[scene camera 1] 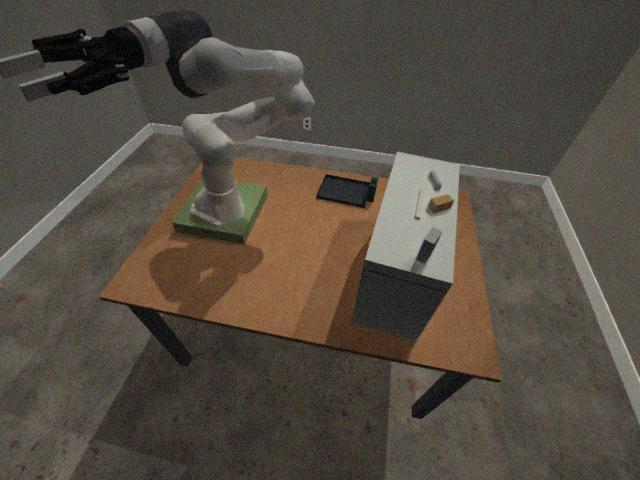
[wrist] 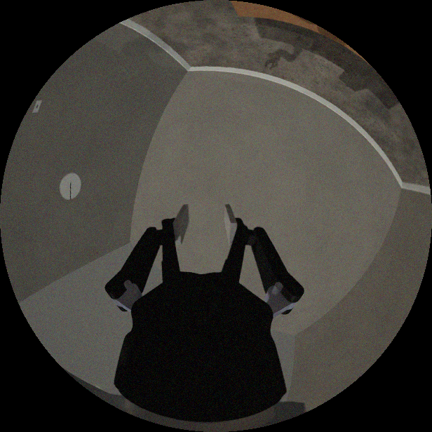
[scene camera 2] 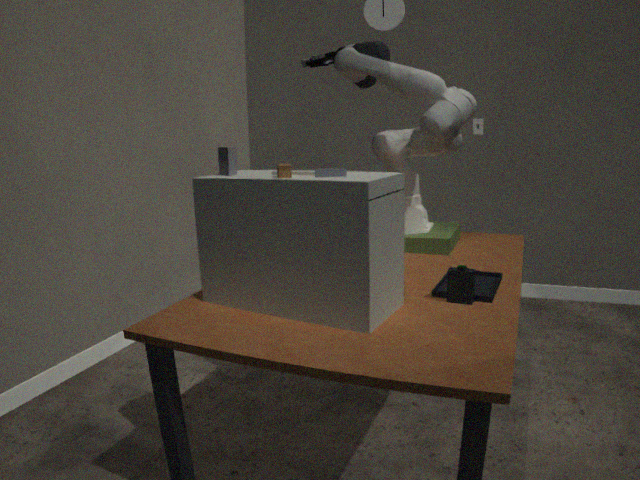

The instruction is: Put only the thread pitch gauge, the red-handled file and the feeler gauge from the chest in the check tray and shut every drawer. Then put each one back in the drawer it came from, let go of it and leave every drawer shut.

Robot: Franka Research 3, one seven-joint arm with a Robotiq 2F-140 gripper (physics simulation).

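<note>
The chest (scene camera 1: 392, 227) (scene camera 2: 289, 242) is a pale grey cabinet at the right of the table in scene camera 1. Its drawer front faces away from both scene cameras, so the drawers cannot be made out. The check tray (scene camera 1: 338, 193) (scene camera 2: 488, 289) is black and flat near the table's far edge; no tools can be made out in it. The thread pitch gauge, the red-handled file and the feeler gauge do not show. My gripper (scene camera 1: 28, 77) (scene camera 2: 303, 63) (wrist: 206, 212) is open and empty, raised high, far from chest and tray, facing the walls.
On the chest's top are a dark upright block (scene camera 1: 428, 246) (scene camera 2: 226, 161), an orange block (scene camera 1: 440, 203) (scene camera 2: 284, 170), a grey bar (scene camera 1: 435, 179) (scene camera 2: 330, 172) and a thin pale rod (scene camera 1: 418, 204). A black object (scene camera 1: 372, 190) (scene camera 2: 460, 285) stands beside the tray. The arm stands on a green base (scene camera 1: 253, 204) (scene camera 2: 439, 240).
</note>
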